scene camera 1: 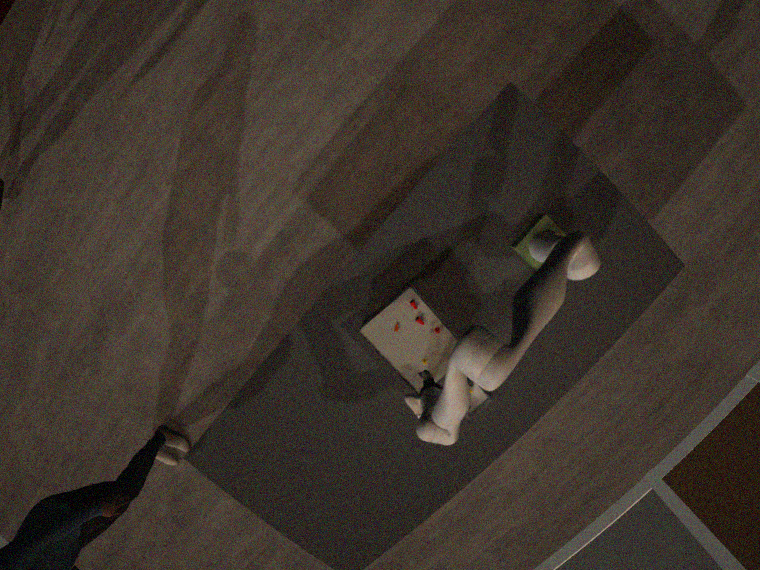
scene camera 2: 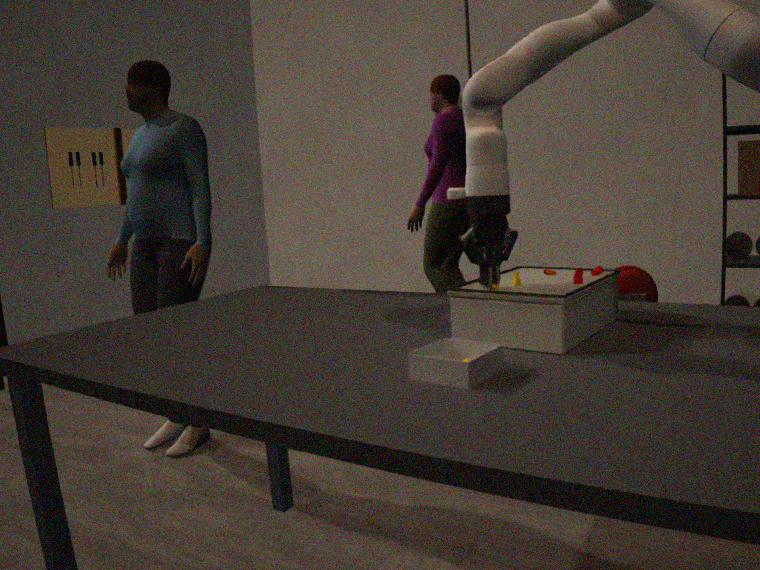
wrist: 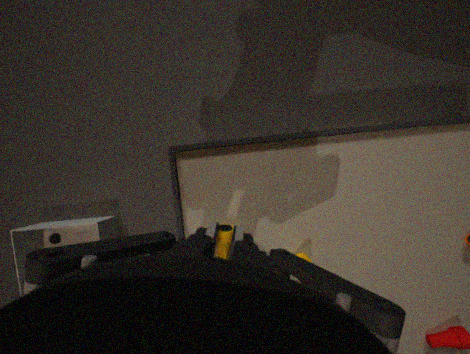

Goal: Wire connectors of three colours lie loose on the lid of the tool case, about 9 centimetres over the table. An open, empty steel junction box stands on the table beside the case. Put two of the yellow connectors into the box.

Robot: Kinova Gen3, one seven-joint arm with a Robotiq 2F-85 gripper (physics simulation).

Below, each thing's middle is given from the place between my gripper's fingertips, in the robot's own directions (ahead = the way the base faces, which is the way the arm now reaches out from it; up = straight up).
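With the tool case (scene camera 2: 551, 314) as my reference, my hand is 50 mm above it and 50 mm past it, and also 110 mm to the left of it.
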